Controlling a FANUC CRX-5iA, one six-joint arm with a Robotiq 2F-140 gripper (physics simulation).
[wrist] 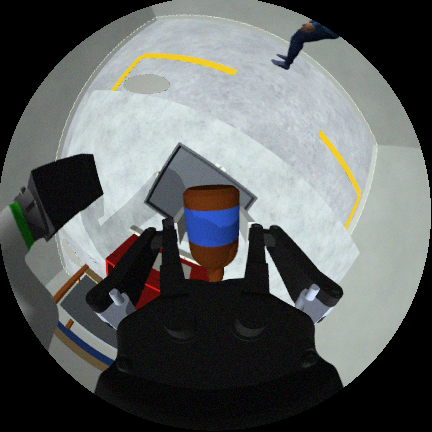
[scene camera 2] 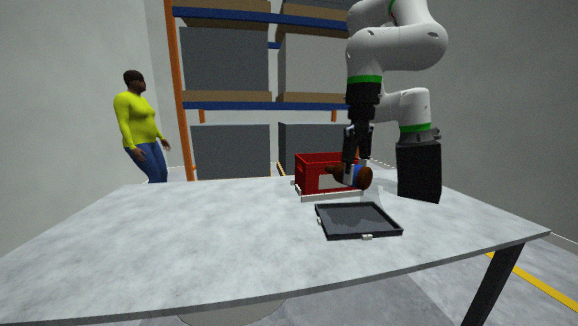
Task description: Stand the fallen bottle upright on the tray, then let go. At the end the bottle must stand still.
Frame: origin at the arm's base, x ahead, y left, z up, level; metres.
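Seen in the pictures: gripper, fingertip midpoint: (wrist: 211,214) (scene camera 2: 354,180); arm's base, origin of the base link: (wrist: 36,211) (scene camera 2: 415,143).
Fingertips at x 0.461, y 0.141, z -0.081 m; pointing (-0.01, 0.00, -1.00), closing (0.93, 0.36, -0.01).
Pixels of each thing's top centre, then the offset from my fingertips to it.
- brown bottle, middle of its top: (wrist: 213,254) (scene camera 2: 346,162) 0.013 m ahead, 0.030 m right, 0.054 m up
- dark square tray, middle of its top: (wrist: 197,199) (scene camera 2: 354,215) 0.034 m back, 0.017 m right, 0.144 m down
- red crate, middle of its top: (wrist: 148,304) (scene camera 2: 326,156) 0.072 m back, 0.296 m right, 0.005 m up
The brown bottle (scene camera 2: 367,178) (wrist: 212,227) with a blue label is held in the air, lying about level. In the scene view its neck points left and its base points right. My gripper (scene camera 2: 352,174) (wrist: 211,214) points down and is shut on the bottle around its body, with a finger on each side in the wrist view. The dark square tray (scene camera 2: 350,220) (wrist: 200,172) lies on the table, lower and nearer the scene camera than the bottle. No contact between bottle and tray shows. Part of the far finger is hidden behind the bottle in the scene view.
A red crate (scene camera 2: 308,180) (wrist: 147,298) stands behind the tray, close behind the held bottle in the scene view. The black robot pedestal (scene camera 2: 419,172) (wrist: 67,187) stands at the right. A shelf rack (scene camera 2: 176,90) and a person in yellow (scene camera 2: 136,120) are beyond the table.
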